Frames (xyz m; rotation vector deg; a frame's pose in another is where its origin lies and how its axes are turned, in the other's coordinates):
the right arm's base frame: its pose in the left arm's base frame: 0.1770 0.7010 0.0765 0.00 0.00 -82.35
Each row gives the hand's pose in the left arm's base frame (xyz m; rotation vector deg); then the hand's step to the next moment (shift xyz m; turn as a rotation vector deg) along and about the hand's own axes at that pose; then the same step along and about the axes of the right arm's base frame.
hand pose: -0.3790 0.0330 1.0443 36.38 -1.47 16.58
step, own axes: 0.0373 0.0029 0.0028 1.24 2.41 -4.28
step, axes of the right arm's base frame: -0.0054 0.0362 0.0081 -4.61 0.87 -1.91
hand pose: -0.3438 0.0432 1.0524 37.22 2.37 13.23
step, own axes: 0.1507 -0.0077 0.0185 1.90 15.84 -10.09
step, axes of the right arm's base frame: 0.0031 0.1512 0.0152 -18.81 0.07 1.59
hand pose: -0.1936 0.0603 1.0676 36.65 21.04 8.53
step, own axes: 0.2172 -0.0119 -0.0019 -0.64 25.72 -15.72
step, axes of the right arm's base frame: -0.0182 0.2047 -0.0712 -29.69 -3.22 4.16
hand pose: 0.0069 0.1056 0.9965 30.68 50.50 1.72
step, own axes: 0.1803 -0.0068 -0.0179 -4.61 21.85 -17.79
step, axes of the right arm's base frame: -0.0313 0.1068 -0.1432 -26.94 -8.46 4.20
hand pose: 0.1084 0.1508 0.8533 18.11 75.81 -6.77
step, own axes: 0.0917 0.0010 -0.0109 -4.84 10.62 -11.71
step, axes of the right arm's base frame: -0.0110 0.0143 -0.0906 -14.21 -7.49 3.91
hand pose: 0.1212 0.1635 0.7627 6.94 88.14 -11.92
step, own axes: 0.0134 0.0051 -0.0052 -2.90 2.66 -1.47
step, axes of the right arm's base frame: -0.0057 -0.0030 -0.0138 -3.17 -0.52 2.71
